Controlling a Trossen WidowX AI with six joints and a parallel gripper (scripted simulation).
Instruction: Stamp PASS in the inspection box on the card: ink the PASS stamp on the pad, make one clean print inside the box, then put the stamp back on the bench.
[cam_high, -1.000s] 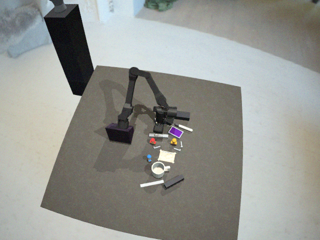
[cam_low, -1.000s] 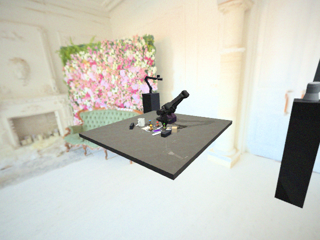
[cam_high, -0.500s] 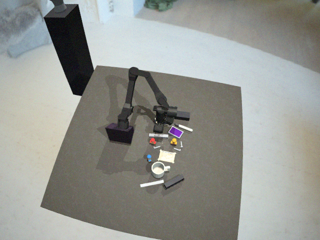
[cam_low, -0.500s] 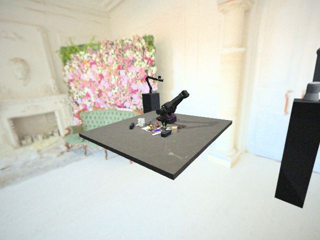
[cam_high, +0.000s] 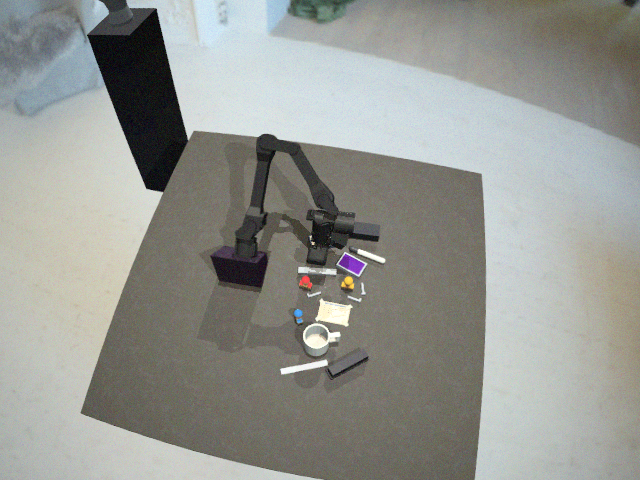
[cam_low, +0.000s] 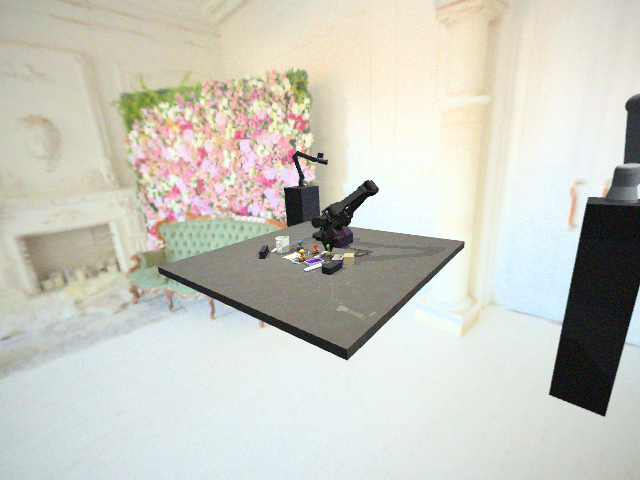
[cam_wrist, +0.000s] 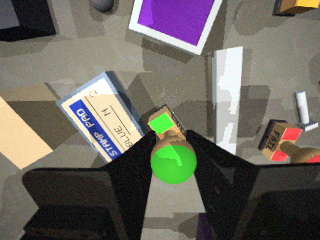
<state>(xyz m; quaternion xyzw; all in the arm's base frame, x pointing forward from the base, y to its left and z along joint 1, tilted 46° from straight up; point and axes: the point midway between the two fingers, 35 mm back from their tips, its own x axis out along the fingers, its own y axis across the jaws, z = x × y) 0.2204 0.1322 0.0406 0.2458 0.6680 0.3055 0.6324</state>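
Now: gripper tip 11 cm short of the purple ink pad, 1 cm to the left of it and 4 cm above it. Also, from my gripper tip: green-knobbed stamp (right at my gripper tip); then blue-labelled box (1 cm behind, 6 cm to the left, 3 cm below); then grey bar (6 cm to the right, 3 cm below).
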